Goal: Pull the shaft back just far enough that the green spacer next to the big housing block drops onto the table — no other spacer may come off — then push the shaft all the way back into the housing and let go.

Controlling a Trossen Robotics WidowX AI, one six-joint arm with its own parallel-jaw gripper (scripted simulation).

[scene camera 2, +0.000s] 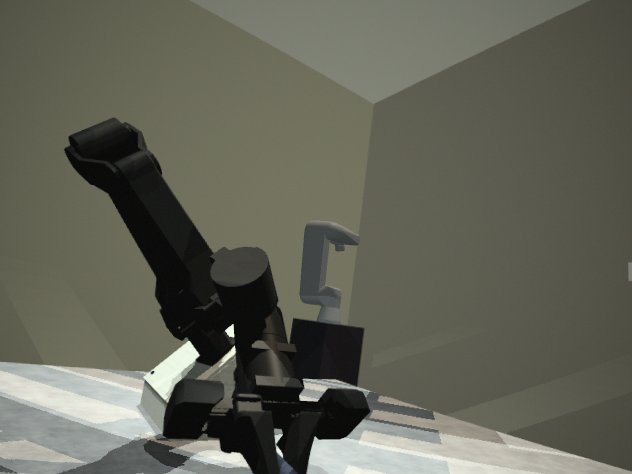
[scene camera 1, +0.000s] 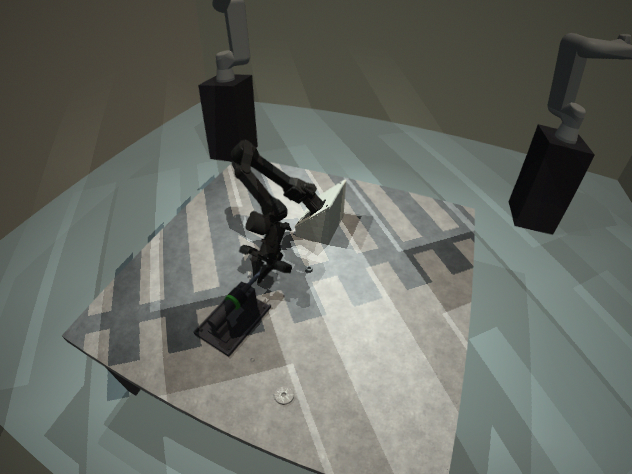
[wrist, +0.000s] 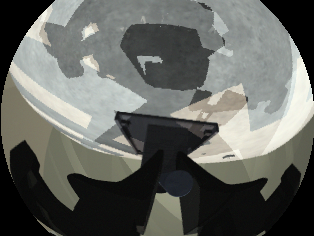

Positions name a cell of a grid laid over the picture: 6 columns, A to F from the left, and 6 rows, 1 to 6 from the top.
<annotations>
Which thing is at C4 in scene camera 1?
The gripper.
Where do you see a housing block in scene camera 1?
C5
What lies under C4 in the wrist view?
A housing block.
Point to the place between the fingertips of the gripper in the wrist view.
D4
</annotations>
